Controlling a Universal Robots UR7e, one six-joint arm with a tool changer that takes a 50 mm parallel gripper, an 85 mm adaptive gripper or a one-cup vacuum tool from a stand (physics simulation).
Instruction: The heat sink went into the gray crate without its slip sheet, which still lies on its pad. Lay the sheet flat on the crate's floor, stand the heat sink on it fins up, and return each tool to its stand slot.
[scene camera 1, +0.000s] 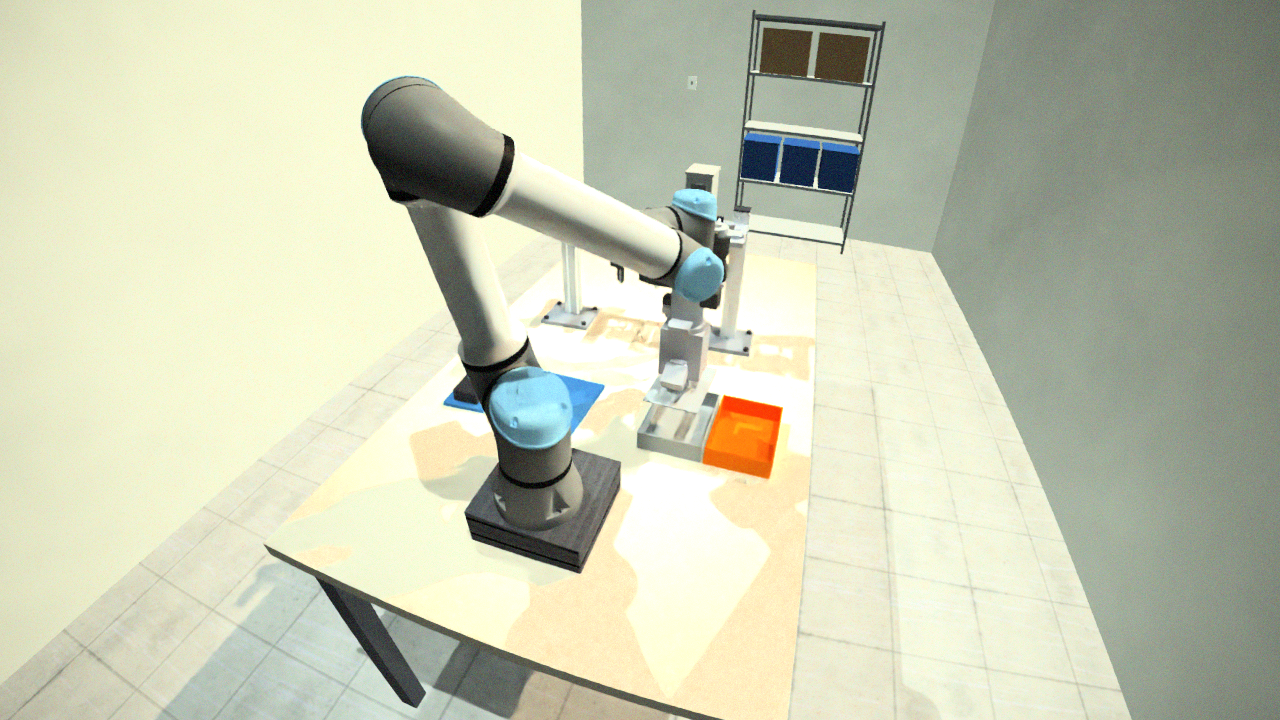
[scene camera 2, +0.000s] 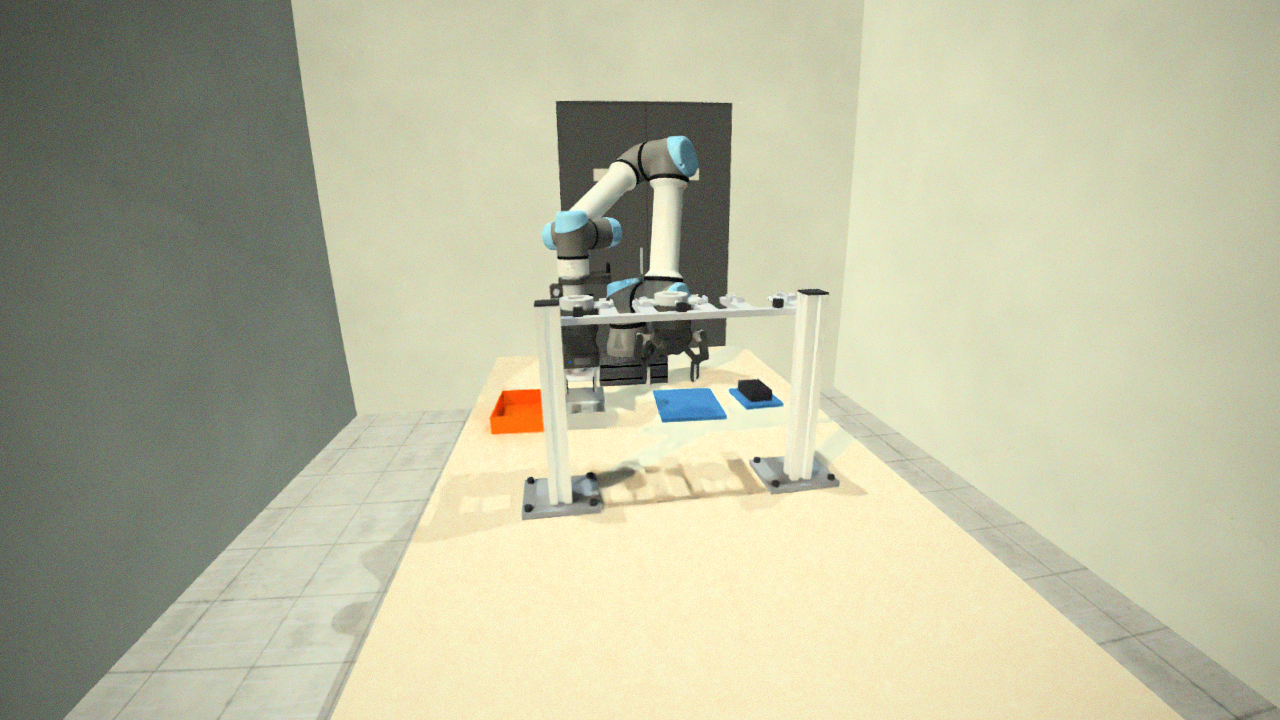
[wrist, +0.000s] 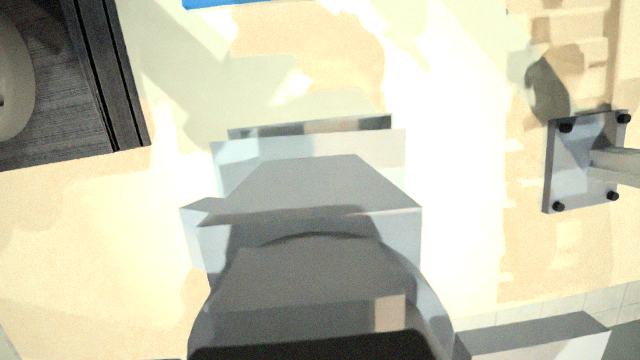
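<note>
My gripper, the one-cup vacuum tool, is shut on the slip sheet, a thin pale square that hangs level under it. The sheet is above the gray crate, apart from its rim in scene camera 1. The cup's contact is hidden in the wrist view, and a tool on the stand covers much of my tool in scene camera 2. The black heat sink sits on the small blue pad. The larger blue pad is bare.
An orange crate adjoins the gray crate. The tool stand holds the adaptive gripper and the parallel gripper. The robot's dark base block is nearby.
</note>
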